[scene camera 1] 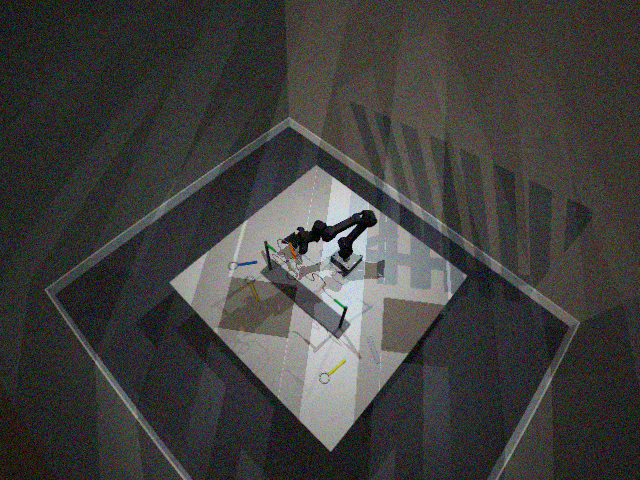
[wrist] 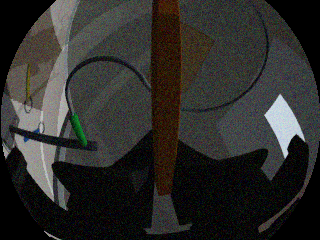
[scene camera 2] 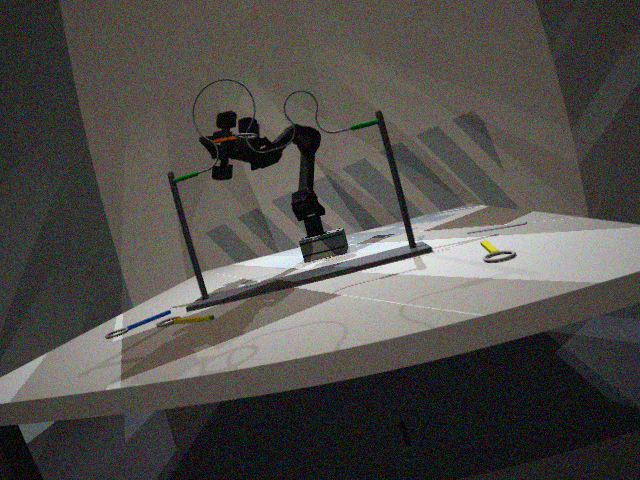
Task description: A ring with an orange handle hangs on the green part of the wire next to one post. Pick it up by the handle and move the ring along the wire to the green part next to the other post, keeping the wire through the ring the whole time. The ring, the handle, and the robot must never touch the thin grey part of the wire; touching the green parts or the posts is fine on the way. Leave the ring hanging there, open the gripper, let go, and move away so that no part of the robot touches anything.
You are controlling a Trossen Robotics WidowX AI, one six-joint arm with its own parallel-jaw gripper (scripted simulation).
Labels:
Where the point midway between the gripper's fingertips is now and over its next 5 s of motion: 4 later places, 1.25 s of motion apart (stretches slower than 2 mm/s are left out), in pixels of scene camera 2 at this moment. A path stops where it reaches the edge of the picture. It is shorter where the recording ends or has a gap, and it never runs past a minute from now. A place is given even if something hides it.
The gripper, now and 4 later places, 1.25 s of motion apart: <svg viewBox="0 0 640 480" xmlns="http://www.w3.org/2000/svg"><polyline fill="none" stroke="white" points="200,139 225,192 276,205 302,198 343,159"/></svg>

